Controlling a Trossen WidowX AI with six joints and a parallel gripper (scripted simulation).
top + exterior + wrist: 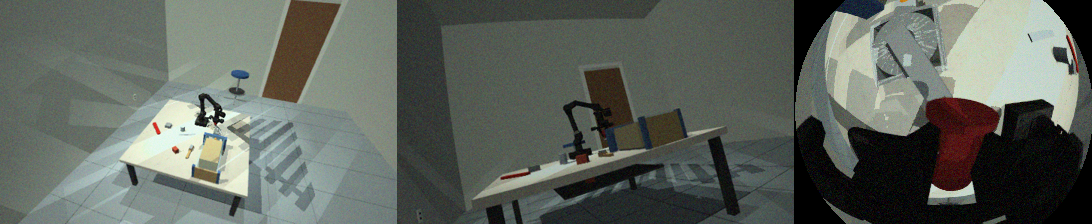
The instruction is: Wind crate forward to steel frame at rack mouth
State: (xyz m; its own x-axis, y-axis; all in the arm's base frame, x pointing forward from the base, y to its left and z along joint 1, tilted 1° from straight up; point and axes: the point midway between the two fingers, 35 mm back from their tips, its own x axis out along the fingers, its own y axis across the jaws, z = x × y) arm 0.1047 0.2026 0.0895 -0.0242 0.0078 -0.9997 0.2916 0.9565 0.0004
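My gripper tip is now 3 cm short of the winch handle, 1 cm to the right of it and 1 cm above it. Also, from my gripper tip: winch: 8 cm below, 8 cm ahead, 3 cm to the left; then red knob: 2 cm above; then blue frame: 25 cm ahead, 3 cm to the left, 1 cm below.
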